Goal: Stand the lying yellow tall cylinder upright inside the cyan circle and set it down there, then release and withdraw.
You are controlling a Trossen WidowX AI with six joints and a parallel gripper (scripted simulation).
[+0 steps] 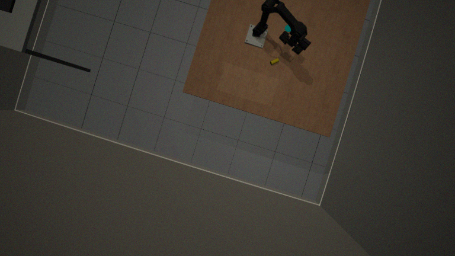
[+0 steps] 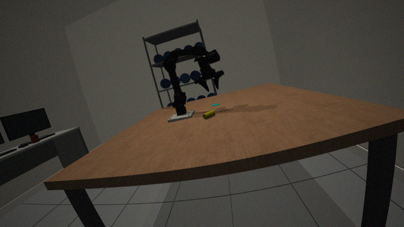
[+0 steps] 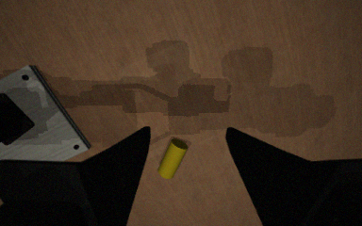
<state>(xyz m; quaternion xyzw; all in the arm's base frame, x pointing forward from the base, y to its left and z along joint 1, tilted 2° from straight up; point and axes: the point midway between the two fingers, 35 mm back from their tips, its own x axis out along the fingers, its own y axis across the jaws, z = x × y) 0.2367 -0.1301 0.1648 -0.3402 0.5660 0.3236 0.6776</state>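
My gripper tip is now 60 mm past the yellow tall cylinder, 90 mm to the left of it and 120 mm above it. Round my gripper tip: cyan circle: 10 mm ahead, 220 mm to the left, 140 mm below.
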